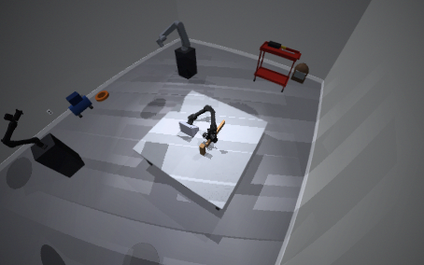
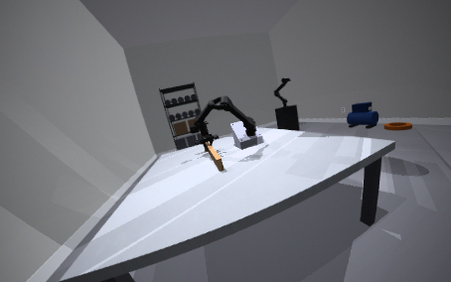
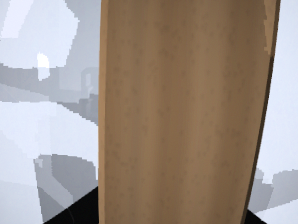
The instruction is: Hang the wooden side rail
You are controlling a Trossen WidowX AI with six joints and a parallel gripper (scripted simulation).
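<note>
The wooden headboard post lies 20 mm ahead of my gripper tip, 160 mm to the right of it and 40 mm above it.
</note>
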